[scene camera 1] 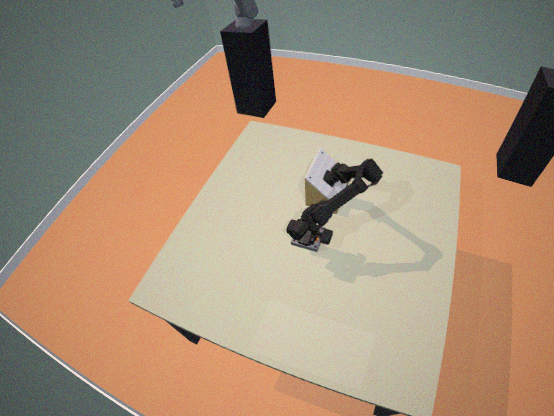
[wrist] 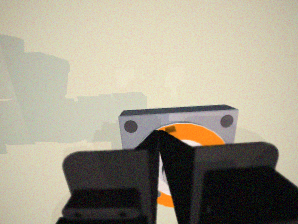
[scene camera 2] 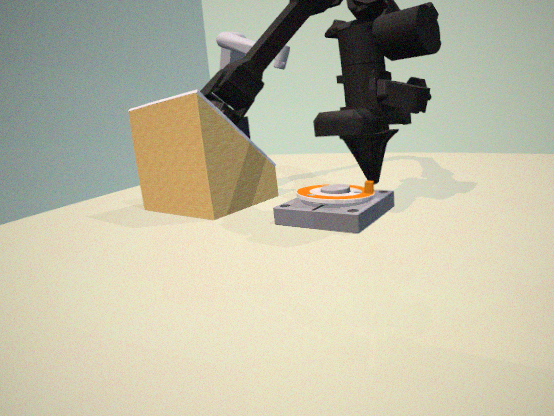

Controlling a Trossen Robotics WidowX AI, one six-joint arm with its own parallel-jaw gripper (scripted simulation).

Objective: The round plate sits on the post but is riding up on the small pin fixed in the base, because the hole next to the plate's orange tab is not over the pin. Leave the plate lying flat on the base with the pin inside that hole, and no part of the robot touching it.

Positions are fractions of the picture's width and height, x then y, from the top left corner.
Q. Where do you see a square grey base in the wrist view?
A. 0.45, 0.56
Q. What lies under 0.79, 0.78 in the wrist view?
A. My gripper.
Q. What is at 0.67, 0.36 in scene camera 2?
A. My gripper.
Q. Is my gripper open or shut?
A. Shut.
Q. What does my gripper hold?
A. Nothing.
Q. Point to a round plate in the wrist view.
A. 0.65, 0.60
